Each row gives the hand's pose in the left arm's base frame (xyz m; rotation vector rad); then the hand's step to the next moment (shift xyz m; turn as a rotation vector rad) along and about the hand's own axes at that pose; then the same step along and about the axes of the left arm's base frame.
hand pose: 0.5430 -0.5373 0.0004 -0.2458 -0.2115 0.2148
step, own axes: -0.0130 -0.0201 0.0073 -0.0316 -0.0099 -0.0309
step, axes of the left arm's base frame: -0.0104 -0.0205 0.0098 -0.0212 -0.0235 -0.0324
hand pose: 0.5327 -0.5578 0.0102 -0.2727 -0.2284 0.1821
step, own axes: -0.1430 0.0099 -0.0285 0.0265 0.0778 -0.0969
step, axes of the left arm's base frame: -0.1314 -0.0274 -0.0578 0.0379 0.0554 -0.1079
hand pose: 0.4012 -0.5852 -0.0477 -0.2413 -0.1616 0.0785
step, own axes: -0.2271 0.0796 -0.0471 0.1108 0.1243 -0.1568
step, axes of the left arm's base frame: -0.2201 0.0442 -0.0986 0.1283 0.0948 -0.1640
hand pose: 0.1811 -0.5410 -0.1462 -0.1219 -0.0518 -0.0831
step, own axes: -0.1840 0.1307 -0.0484 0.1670 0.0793 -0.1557
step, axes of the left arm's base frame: -0.1696 0.1379 -0.0740 0.1803 0.0459 -0.1543
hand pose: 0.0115 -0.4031 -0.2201 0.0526 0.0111 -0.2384
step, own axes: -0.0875 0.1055 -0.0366 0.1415 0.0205 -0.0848
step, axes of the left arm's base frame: -0.0603 0.1250 -0.0297 0.1419 -0.0089 -0.0861
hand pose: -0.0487 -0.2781 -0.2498 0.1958 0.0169 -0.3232
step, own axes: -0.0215 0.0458 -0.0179 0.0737 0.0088 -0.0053
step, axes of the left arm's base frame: -0.0056 0.0528 -0.0079 0.0728 -0.0139 -0.0071
